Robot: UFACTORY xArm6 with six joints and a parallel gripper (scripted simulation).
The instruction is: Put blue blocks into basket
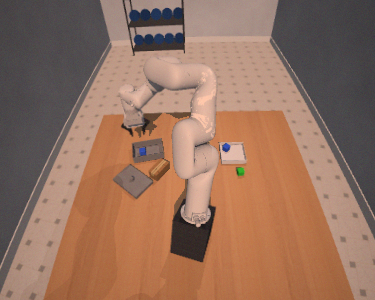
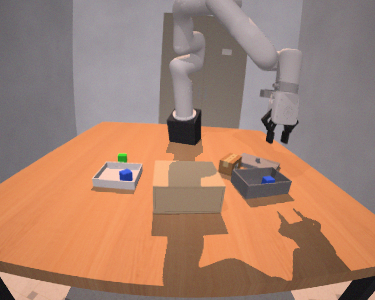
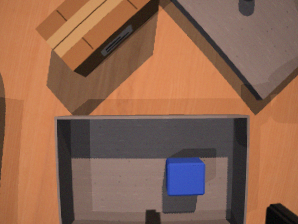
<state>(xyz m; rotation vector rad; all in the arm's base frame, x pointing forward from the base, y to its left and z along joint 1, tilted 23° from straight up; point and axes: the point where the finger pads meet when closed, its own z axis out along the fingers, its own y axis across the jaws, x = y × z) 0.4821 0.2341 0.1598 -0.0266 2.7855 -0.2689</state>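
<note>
My gripper is now 16 cm above the grey metal box and 3 cm to the left of it. Also, from my hand: small brown box: 16 cm behind, 15 cm below, 8 cm to the right; drawer: 31 cm to the right, 15 cm below; red block: 17 cm below, 14 cm behind, 10 cm to the right.
</note>
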